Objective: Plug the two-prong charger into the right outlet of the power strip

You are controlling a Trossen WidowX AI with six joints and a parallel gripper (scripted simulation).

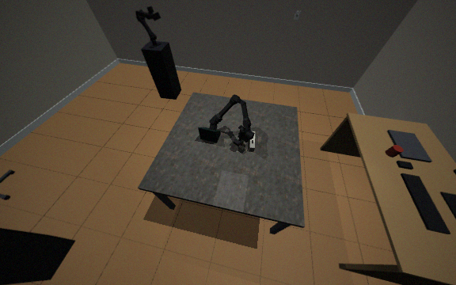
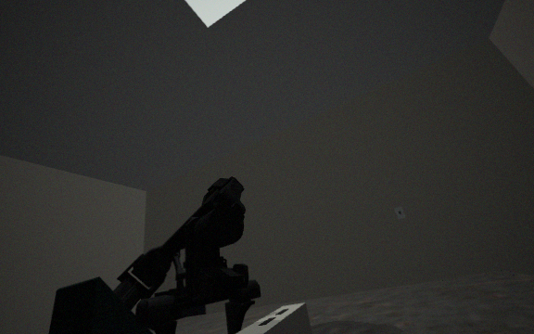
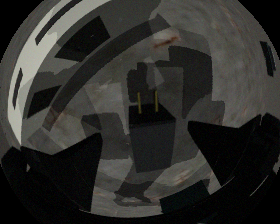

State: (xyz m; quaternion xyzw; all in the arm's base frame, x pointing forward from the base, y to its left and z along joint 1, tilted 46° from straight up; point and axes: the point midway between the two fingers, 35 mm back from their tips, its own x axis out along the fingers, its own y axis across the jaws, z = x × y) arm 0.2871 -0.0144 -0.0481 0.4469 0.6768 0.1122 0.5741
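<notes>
Now: gripper tip 10 mm short of the charger, 10 mm to the left of it and 10 mm below it.
</notes>
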